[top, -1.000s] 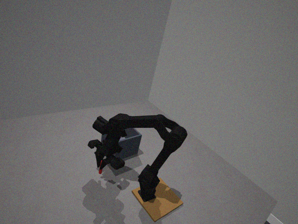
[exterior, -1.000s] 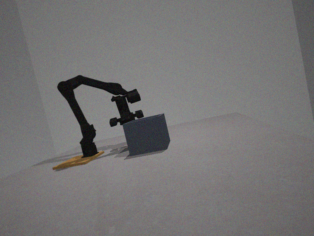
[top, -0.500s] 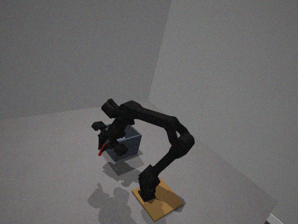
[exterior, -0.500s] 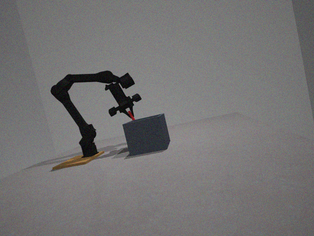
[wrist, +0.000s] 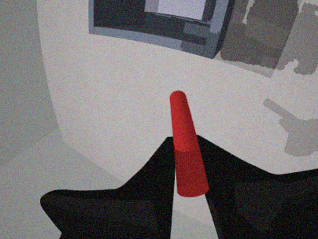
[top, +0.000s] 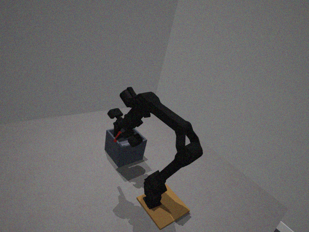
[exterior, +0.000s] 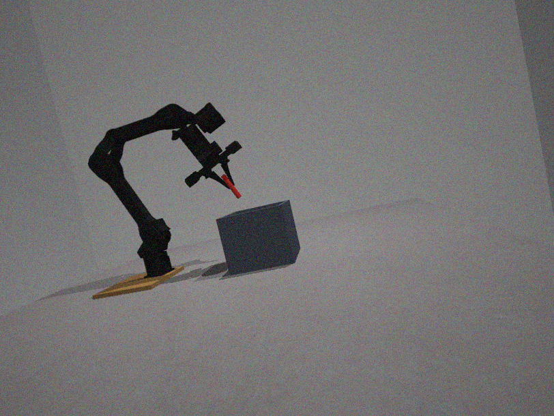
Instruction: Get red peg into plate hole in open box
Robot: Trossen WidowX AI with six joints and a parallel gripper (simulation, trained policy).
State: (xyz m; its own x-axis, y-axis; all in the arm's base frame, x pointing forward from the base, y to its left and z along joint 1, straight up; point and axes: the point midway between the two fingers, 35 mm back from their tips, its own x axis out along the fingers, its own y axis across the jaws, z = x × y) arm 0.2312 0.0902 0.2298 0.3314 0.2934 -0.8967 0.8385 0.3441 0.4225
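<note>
My gripper tip is now 100 mm short of the plate, 110 mm to the left of it and 160 mm above it. Round my gripper tip: red peg 10 mm to the right.
</note>
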